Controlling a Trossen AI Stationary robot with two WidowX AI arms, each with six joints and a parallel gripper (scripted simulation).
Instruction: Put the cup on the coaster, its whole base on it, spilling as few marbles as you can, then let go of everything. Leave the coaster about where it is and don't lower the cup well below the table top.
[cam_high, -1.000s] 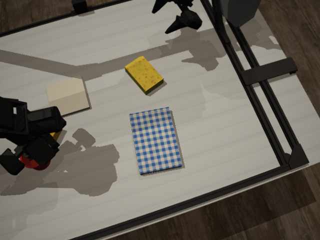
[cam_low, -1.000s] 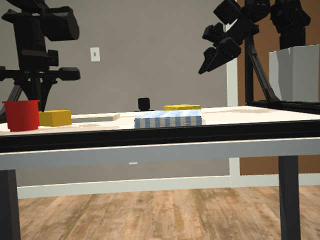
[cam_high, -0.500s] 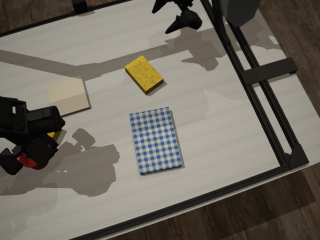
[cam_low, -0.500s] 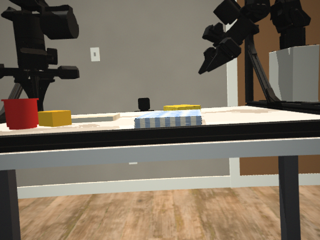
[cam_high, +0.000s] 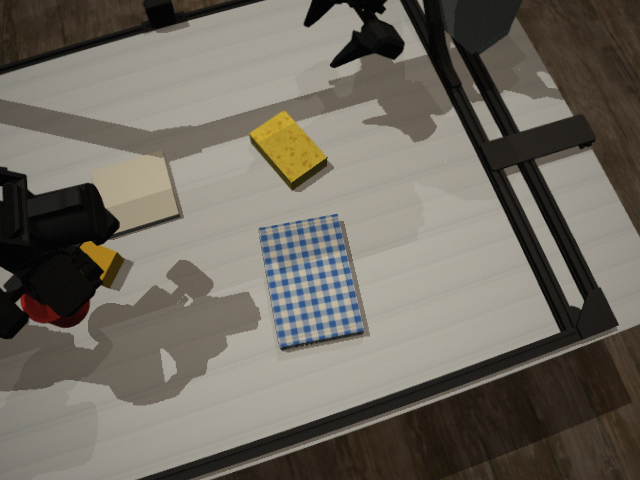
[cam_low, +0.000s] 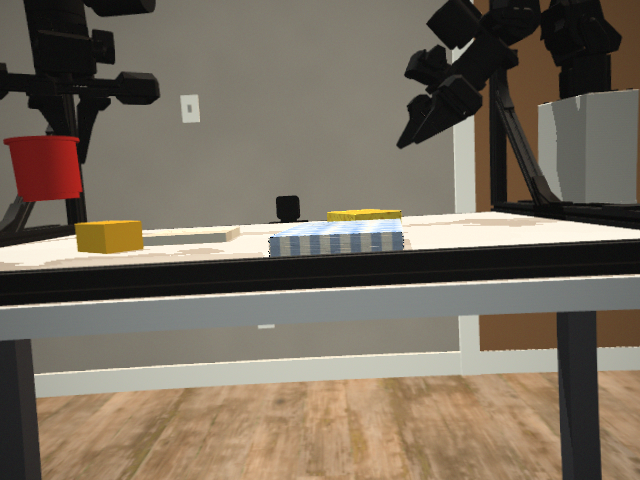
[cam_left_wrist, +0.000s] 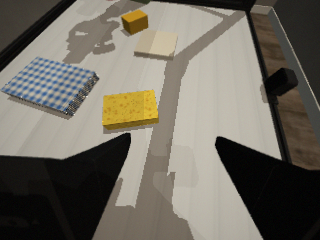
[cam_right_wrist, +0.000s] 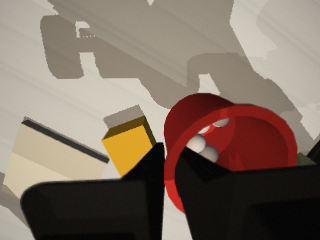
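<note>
Right now the red cup is 10 mm ahead of my right hand, 30 mm to the right of it and 40 mm below it. From my right hand the other things lie so: beige square coaster (130 mm behind, 120 mm to the left, 140 mm below); yellow block (60 mm behind, 20 mm to the left, 120 mm below).
</note>
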